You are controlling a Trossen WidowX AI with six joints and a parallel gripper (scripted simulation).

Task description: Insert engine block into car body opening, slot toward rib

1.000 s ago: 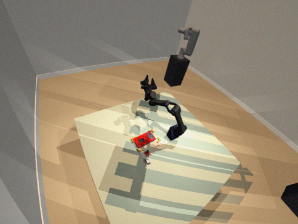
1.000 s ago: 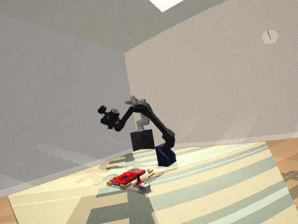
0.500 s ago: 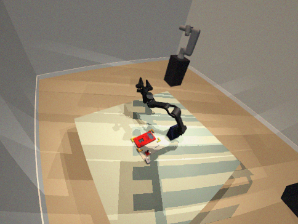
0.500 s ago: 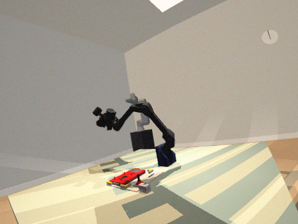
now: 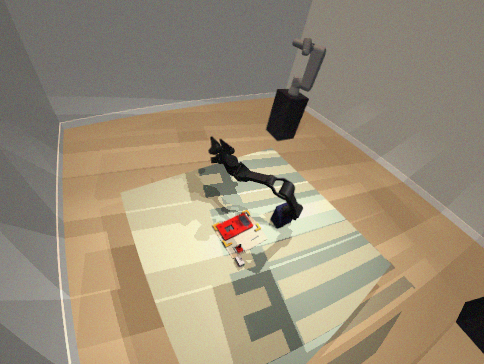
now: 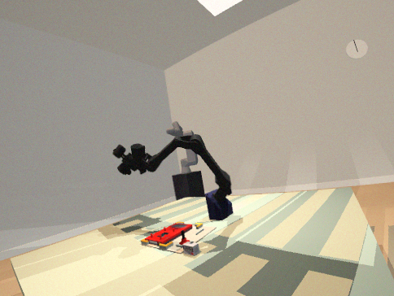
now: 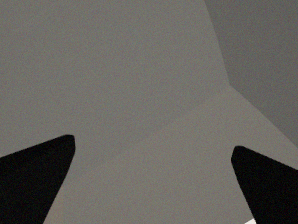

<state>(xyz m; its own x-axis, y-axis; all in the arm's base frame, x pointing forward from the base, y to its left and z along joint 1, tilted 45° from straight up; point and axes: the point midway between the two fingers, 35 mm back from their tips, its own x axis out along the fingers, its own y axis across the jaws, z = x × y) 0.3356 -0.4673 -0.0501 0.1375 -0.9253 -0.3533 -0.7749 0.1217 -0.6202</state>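
Right now the grey engine block is 530 mm to the left of my gripper tip, 400 mm below it and 60 mm ahead of it.
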